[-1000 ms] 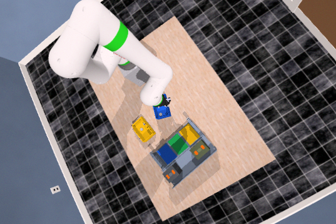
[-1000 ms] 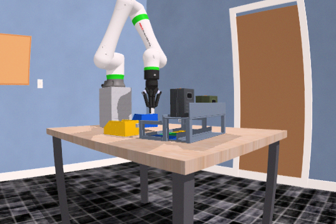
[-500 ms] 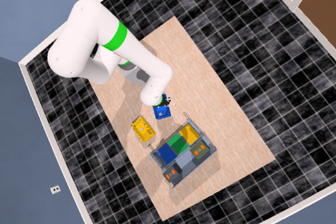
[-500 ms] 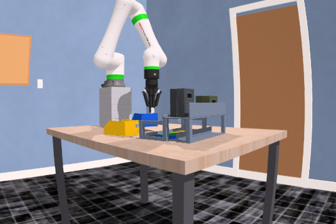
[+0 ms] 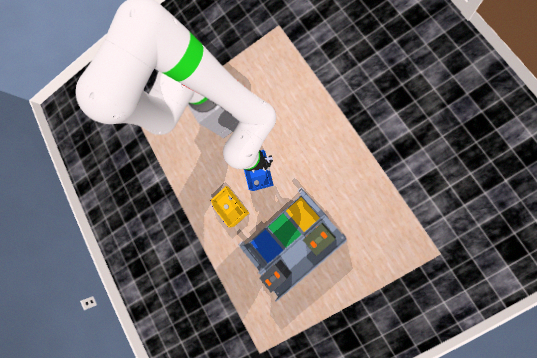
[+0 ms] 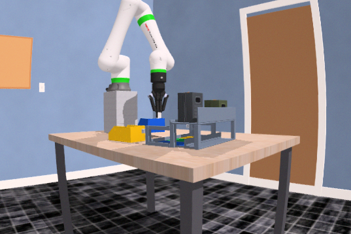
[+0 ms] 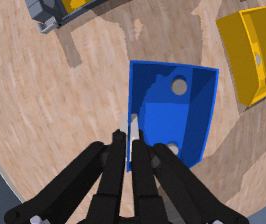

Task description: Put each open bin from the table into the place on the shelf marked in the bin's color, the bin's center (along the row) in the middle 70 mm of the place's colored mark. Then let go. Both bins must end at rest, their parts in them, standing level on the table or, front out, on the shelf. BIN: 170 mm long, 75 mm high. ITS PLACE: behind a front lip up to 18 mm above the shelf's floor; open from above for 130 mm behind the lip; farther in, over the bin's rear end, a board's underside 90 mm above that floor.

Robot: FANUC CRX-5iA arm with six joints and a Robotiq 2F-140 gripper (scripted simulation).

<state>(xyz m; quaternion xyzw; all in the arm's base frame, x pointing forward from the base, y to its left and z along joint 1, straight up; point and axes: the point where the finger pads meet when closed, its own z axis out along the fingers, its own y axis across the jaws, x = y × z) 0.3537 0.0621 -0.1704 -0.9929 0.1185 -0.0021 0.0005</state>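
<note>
The blue bin is 2 cm behind my hand, 5 cm to the right of it and 4 cm below it. The rest, counted from my hand: yellow bin 6 cm ahead, 26 cm to the right, 7 cm below; then dark box 43 cm ahead, 16 cm to the right, 6 cm above.
</note>
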